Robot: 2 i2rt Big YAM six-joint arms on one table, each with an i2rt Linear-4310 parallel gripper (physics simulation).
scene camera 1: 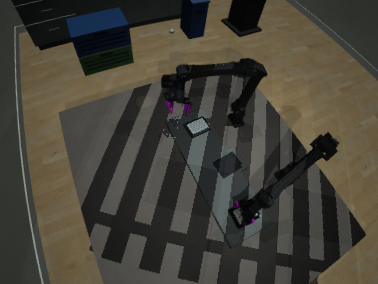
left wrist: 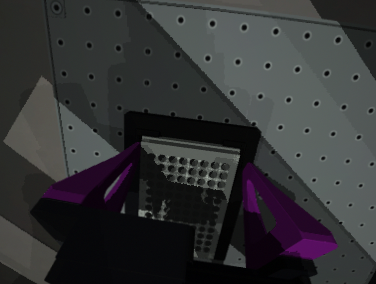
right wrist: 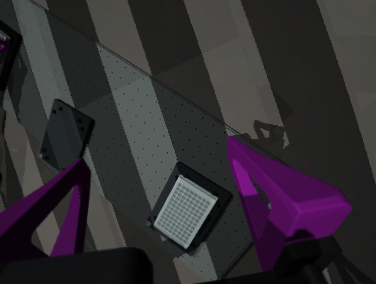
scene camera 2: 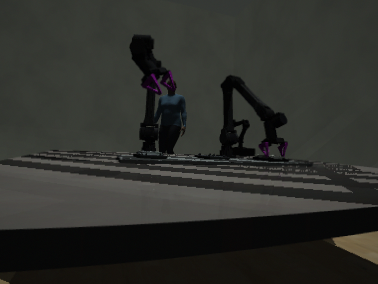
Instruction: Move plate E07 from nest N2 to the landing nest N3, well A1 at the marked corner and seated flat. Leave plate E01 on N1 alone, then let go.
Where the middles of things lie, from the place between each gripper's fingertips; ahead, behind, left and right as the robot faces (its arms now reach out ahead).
Scene:
Right now my right hand is 640 mm to the right of the black square plate [left wrist: 136, 124], 260 mm above it and 90 mm past it.
I see my left gripper 5 cm past the black square plate, 1 cm to the right of it and 1 cm above it.

